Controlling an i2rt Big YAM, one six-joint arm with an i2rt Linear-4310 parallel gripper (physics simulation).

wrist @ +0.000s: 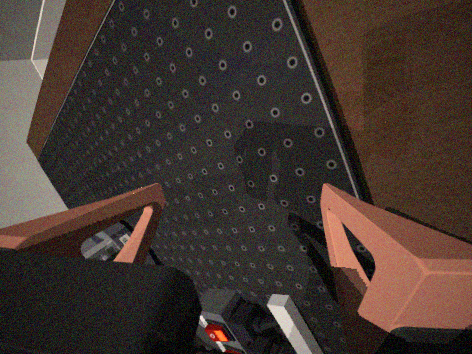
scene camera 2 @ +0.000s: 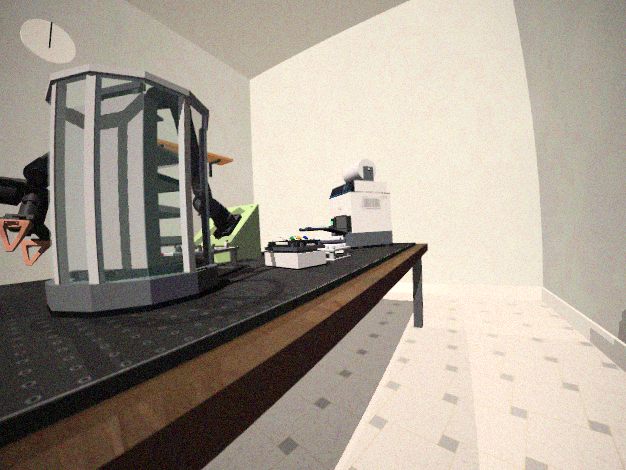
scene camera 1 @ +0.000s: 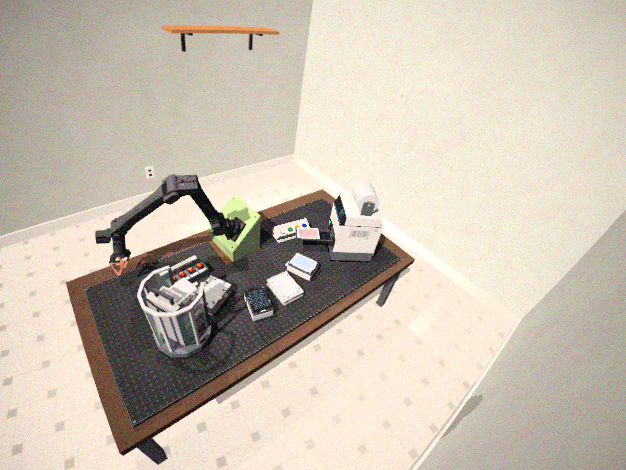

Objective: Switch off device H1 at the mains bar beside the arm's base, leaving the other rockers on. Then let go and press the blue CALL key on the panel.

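Frame: origin at the arm's base, x left, y ahead, z down, level; metres.
Seen in the pictures: gripper, between the fingertips: (wrist: 237, 192) (scene camera 2: 19, 258) (scene camera 1: 121, 271); arm's base, origin of its link: (scene camera 2: 228, 226) (scene camera 1: 236, 229).
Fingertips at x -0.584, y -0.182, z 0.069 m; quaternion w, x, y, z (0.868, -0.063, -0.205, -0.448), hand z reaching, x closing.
Pixels of each thing's top centre, then the offset from my fingertips to it. "spot": a spot on its surface instead.
- rocker, a spot on its surface: (wrist: 218, 334) spot: dx +0.168, dy +0.188, dz +0.015 m
- white panel, centre of its top: (scene camera 2: 292, 234) (scene camera 1: 292, 223) dx +0.913, dy +0.310, dz -0.019 m
- blue CALL key, centre of its top: (scene camera 2: 305, 235) (scene camera 1: 304, 224) dx +0.977, dy +0.354, dz -0.010 m
- white post, a spot on its surface: (wrist: 280, 300) spot: dx +0.148, dy +0.092, dz +0.056 m
- white machine, centre of its top: (scene camera 1: 365, 187) (scene camera 2: 356, 162) dx +1.079, dy +0.636, dz -0.391 m
The mains bar (scene camera 1: 204, 273) (wrist: 219, 303) lies on the black mat near the arm's side of the table. Its several rockers (scene camera 1: 190, 269) glow red-orange; one rocker (wrist: 218, 334) shows at the bottom of the wrist view. The H1 label is not readable, and which rocker is H1 I cannot tell. My gripper (scene camera 1: 119, 273) (scene camera 2: 20, 257) (wrist: 237, 192) is open and empty, in the air to the left of the bar in scene camera 1. The white panel (scene camera 1: 284, 237) stands beyond the green base block, with the blue CALL key (scene camera 1: 304, 225) (scene camera 2: 304, 237) at its right end.
A tall clear-walled cage (scene camera 1: 145, 306) (scene camera 2: 121, 298) stands in front of the bar. A white post (wrist: 280, 300) runs beside the bar. The green block (scene camera 1: 251, 237) holds the arm's base. A white machine (scene camera 1: 355, 239) (scene camera 2: 361, 207) and boxes (scene camera 1: 284, 287) (scene camera 1: 303, 263) (scene camera 1: 258, 299) stand on the table.
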